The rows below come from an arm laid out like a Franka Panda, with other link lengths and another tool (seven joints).
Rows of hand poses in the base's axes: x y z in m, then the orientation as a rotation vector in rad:
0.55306 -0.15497 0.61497 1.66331 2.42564 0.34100
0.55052 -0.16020 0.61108 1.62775 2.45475 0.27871
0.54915 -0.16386 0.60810 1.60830 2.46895 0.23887
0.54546 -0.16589 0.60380 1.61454 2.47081 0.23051
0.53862 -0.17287 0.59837 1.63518 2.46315 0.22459
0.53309 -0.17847 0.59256 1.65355 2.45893 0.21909
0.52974 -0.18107 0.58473 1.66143 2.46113 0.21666
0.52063 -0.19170 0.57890 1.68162 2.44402 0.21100
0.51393 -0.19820 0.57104 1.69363 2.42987 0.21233
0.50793 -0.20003 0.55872 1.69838 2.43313 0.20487
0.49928 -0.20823 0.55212 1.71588 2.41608 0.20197
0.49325 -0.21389 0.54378 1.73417 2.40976 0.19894
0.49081 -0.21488 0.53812 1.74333 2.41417 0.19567
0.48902 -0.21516 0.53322 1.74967 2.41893 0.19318
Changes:
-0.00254 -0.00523 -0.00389 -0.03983 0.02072 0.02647
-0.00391 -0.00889 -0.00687 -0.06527 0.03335 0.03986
-0.00760 -0.01092 -0.01117 -0.06728 0.04034 0.03704
-0.01444 -0.01790 -0.01660 -0.06623 0.04710 0.02292
-0.01997 -0.02350 -0.02241 -0.06437 0.05506 0.01159
-0.02332 -0.02610 -0.03024 -0.06208 0.06127 0.00859
-0.03243 -0.03673 -0.03607 -0.06438 0.06152 -0.00955
-0.03913 -0.04323 -0.04393 -0.06441 0.05755 -0.02188
-0.04513 -0.04506 -0.05625 -0.06579 0.06458 -0.02315
-0.05378 -0.05326 -0.06285 -0.06724 0.06293 -0.03978
-0.05981 -0.05892 -0.07119 -0.06441 0.06907 -0.05170
-0.06225 -0.05991 -0.07685 -0.06120 0.07782 -0.05417
-0.06404 -0.06019 -0.08175 -0.05847 0.08509 -0.05507

